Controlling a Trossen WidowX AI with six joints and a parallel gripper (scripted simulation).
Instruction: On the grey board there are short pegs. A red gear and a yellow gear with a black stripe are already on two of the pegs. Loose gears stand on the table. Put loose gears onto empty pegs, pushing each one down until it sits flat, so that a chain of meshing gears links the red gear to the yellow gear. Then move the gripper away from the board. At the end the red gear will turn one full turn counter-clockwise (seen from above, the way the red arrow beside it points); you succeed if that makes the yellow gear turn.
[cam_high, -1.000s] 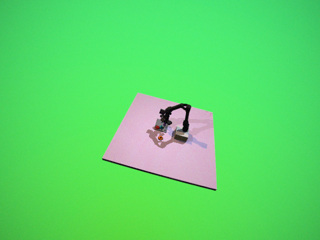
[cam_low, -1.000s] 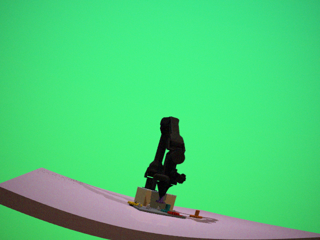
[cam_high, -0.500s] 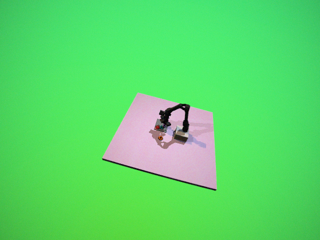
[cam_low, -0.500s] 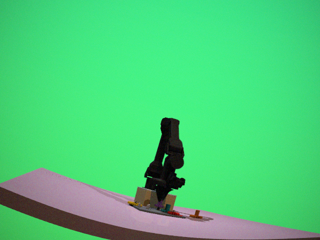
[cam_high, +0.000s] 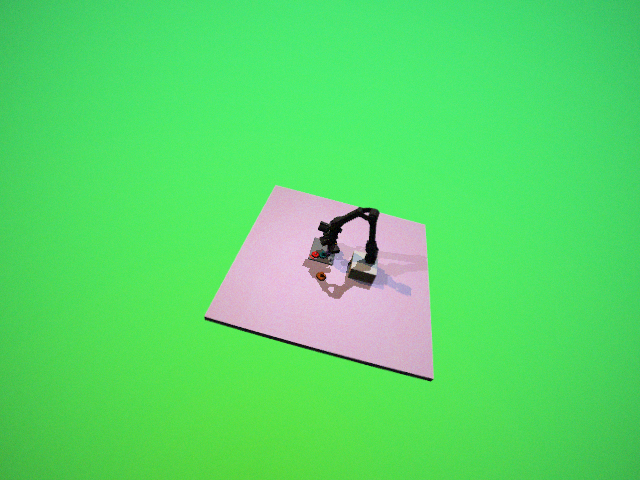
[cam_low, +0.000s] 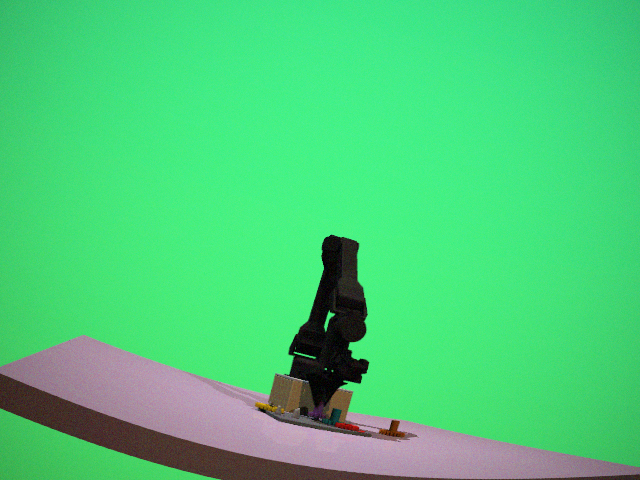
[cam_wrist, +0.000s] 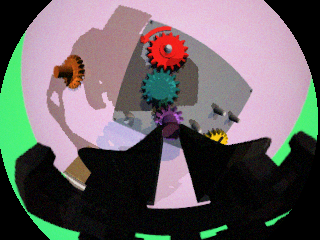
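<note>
The purple gear lies 1 cm below my gripper tip. Also, from my gripper tip: teal gear: 4 cm ahead, 2 cm to the left, 2 cm below; red gear: 9 cm ahead, 3 cm to the left, 3 cm below; grey board: 4 cm below, 3 cm ahead, 2 cm to the right.
</note>
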